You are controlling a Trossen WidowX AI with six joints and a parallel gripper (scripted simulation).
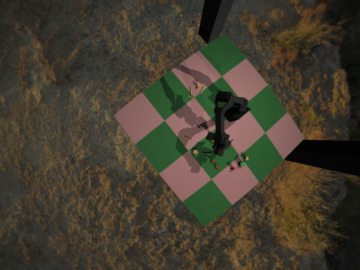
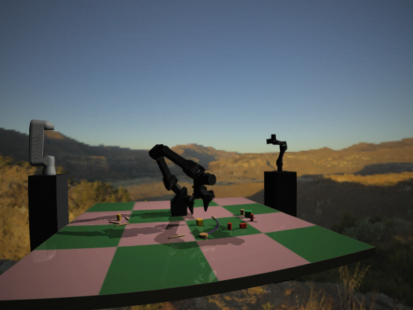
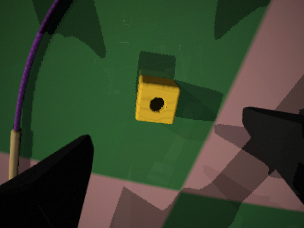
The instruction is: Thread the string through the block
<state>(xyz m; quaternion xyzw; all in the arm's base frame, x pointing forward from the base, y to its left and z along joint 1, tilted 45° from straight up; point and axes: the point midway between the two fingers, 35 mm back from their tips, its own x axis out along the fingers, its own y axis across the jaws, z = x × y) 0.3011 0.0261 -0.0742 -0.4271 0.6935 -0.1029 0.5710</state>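
Right now my gripper tip is 5 cm above the yellow wooden block. Also, from my gripper tip: stick: 9 cm behind, 11 cm to the left, 6 cm below; then red cylinder: 11 cm ahead, 13 cm to the left, 5 cm below; then round wooden button: 19 cm ahead, 2 cm to the right, 6 cm below.
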